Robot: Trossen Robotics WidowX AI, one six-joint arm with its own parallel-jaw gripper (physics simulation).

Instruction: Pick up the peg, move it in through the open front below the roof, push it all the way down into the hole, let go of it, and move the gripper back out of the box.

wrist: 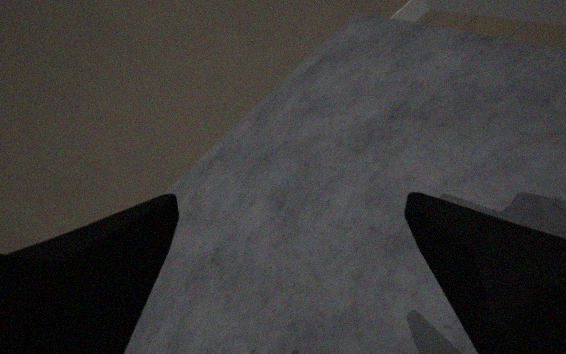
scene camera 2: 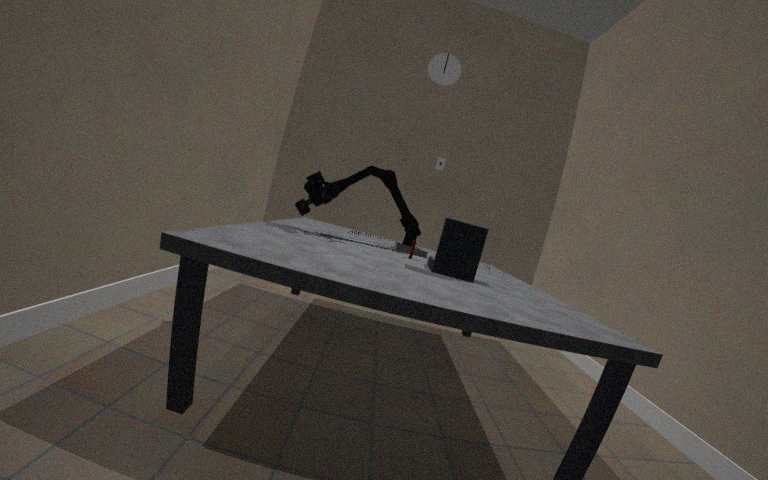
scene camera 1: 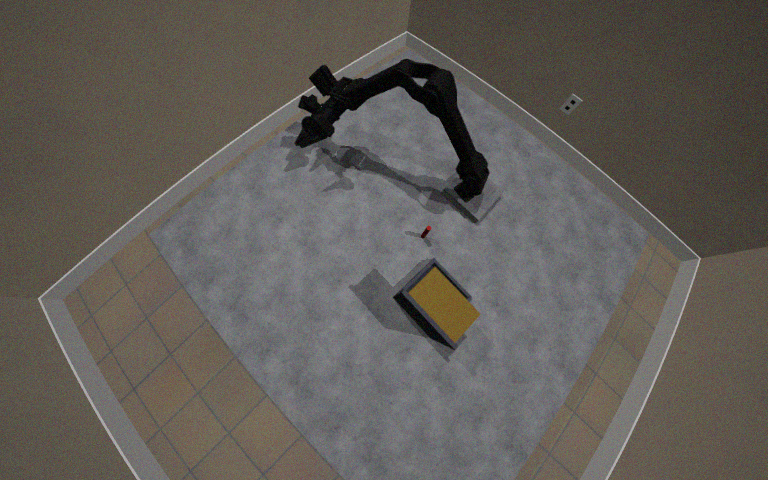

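Pixels of known places: gripper, fingertip midpoint: [wrist: 293,204] [scene camera 2: 311,203] [scene camera 1: 297,146]; arm's base, origin of the base link: [scene camera 2: 408,245] [scene camera 1: 466,190].
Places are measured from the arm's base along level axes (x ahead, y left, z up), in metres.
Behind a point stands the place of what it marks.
Note:
The red peg [scene camera 1: 425,232] @[z 0.019, x 0.217, y 0.031 m] [scene camera 2: 412,249] @[z 0.008, x 0.216, y 0.029 m] stands upright on the table, between the arm's base and the box. The box [scene camera 1: 419,321] @[z 0.052, x 0.399, y 0.208 m] [scene camera 2: 459,249] @[z 0.072, x 0.400, y 0.196 m] has dark walls and a yellow roof [scene camera 1: 443,304] @[z 0.169, x 0.351, y 0.194 m]; in the second scene view a dark wall faces the camera. The hole is hidden in these views. My gripper [scene camera 1: 301,142] @[z 0.094, x 0.374, y -0.394 m] [scene camera 2: 303,208] @[z 0.094, x 0.374, y -0.394 m] [wrist: 293,204] @[z 0.094, x 0.374, y -0.394 m] is open and empty, held above the table's far left part, well away from the peg and the box. The peg and the box do not show in the wrist view.
The arm's base [scene camera 1: 471,186] @[z 0.096, x 0.046, y 0.015 m] [scene camera 2: 410,234] @[z 0.057, x 0.031, y -0.001 m] stands on the table close behind the peg. The arm arches from it up and over to the left. The mottled grey table [scene camera 1: 271,254] @[z -0.033, x 0.626, y -0.208 m] [scene camera 2: 317,257] @[z -0.033, x 0.702, y -0.210 m] [wrist: 300,150] @[z -0.033, x 0.620, y -0.332 m] has an edge near the gripper, seen at the left in the wrist view.

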